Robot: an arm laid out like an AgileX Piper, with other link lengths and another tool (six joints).
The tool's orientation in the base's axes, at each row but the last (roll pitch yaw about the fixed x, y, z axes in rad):
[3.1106 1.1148 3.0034]
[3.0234 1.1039 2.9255]
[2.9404 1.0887 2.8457]
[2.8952 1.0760 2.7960]
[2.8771 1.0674 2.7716]
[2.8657 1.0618 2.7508]
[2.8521 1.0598 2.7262]
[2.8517 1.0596 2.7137]
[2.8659 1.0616 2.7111]
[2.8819 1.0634 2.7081]
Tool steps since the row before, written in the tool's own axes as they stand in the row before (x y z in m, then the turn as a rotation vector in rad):
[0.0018 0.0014 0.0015 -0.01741 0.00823 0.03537]
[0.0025 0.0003 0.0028 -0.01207 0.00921 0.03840]
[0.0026 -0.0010 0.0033 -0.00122 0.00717 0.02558]
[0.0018 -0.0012 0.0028 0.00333 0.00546 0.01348]
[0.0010 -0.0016 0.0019 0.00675 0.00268 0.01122]
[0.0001 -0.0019 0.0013 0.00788 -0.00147 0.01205]
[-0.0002 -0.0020 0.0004 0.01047 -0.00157 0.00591]
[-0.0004 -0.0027 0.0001 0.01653 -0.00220 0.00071]
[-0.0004 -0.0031 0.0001 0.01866 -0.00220 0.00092]
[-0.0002 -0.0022 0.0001 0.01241 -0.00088 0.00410]
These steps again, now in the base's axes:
[0.0007 0.0014 -0.0023 0.04009 0.00384 0.00018]
[0.0014 0.0003 -0.0035 0.04055 0.00510 -0.00590]
[0.0017 -0.0008 -0.0039 0.02411 0.00534 -0.00988]
[0.0015 -0.0011 -0.0030 0.01114 0.00511 -0.00851]
[0.0010 -0.0015 -0.0020 0.00723 0.00312 -0.01080]
[0.0008 -0.0019 -0.0009 0.00685 -0.00080 -0.01273]
[0.0001 -0.0020 -0.0003 0.00027 0.00008 -0.01212]
[-0.0002 -0.0027 -0.0001 -0.00711 0.00115 -0.01506]
[-0.0003 -0.0031 -0.0001 -0.00787 0.00156 -0.01702]
[-0.0003 -0.0022 -0.0001 -0.00207 0.00118 -0.01288]

